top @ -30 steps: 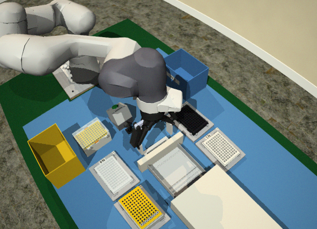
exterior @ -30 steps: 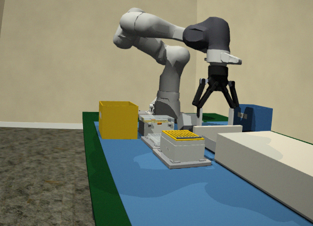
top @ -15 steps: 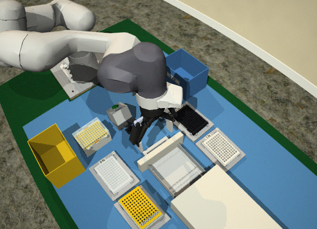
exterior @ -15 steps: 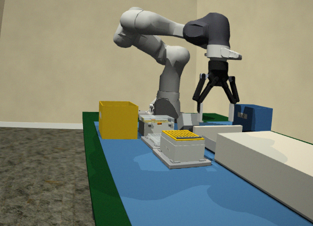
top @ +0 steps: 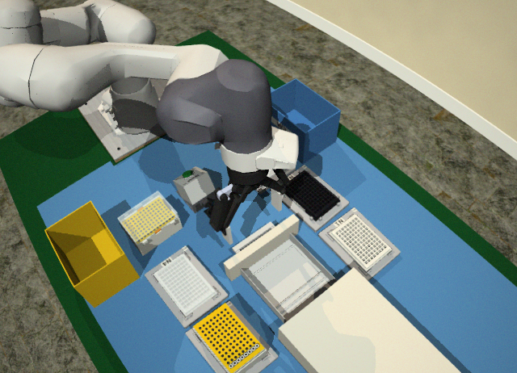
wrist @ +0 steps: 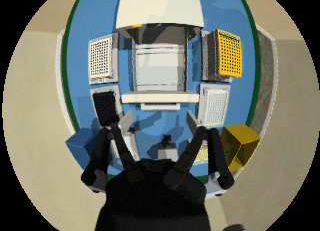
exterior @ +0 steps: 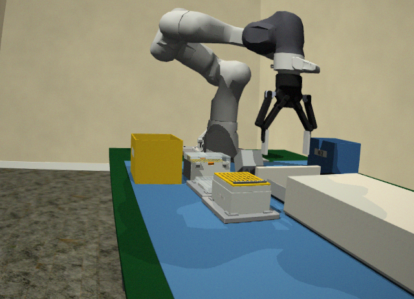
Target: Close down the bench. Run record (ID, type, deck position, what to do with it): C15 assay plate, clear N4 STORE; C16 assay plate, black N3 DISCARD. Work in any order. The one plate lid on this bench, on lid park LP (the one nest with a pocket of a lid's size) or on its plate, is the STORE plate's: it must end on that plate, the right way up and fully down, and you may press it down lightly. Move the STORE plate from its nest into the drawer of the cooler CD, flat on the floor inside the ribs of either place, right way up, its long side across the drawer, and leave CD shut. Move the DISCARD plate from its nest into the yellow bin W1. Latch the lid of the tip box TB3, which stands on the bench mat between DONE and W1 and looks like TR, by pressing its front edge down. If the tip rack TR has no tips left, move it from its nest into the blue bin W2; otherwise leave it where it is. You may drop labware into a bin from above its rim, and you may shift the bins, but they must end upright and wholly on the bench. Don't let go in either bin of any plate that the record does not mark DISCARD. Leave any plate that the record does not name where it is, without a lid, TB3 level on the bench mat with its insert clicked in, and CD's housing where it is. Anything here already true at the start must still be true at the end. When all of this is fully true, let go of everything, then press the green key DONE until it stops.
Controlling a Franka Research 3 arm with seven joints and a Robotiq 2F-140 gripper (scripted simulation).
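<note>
My gripper is now 190 mm to the right of the plate lid, 150 mm past it and 100 mm above it. Round my hand: nest N4 (180 mm to the right, 110 mm below, 50 mm behind); cooler drawer (140 mm ahead, 90 mm below, 30 mm to the right); black plate (190 mm to the left, 90 mm below, 20 mm ahead).
</note>
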